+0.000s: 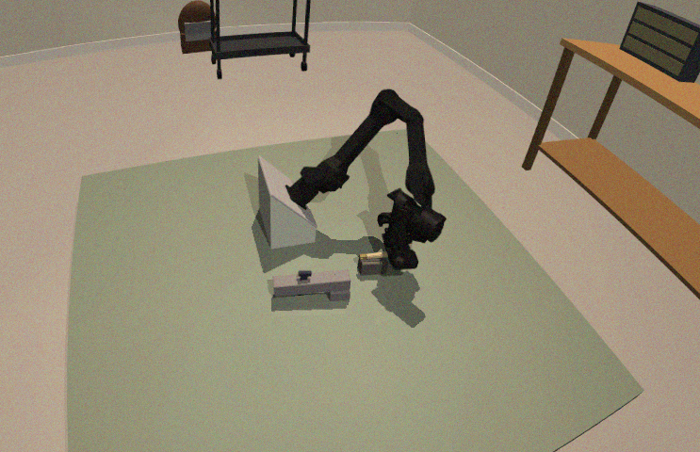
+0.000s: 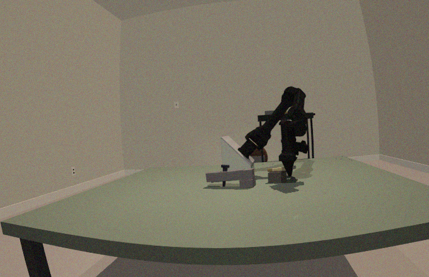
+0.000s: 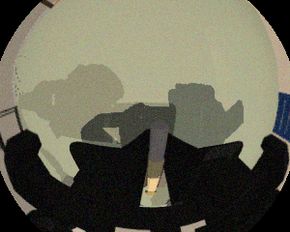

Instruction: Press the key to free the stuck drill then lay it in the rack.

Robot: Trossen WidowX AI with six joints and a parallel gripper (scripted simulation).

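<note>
The rack lies 10 mm behind my gripper tip and 50 mm to the right of it. Also, from my gripper tip: grey block (30 mm ahead, 230 mm to the right, 20 mm above); dark key (30 mm ahead, 250 mm to the right, 30 mm above); drill (10 mm behind, 40 mm to the right, 30 mm above).
</note>
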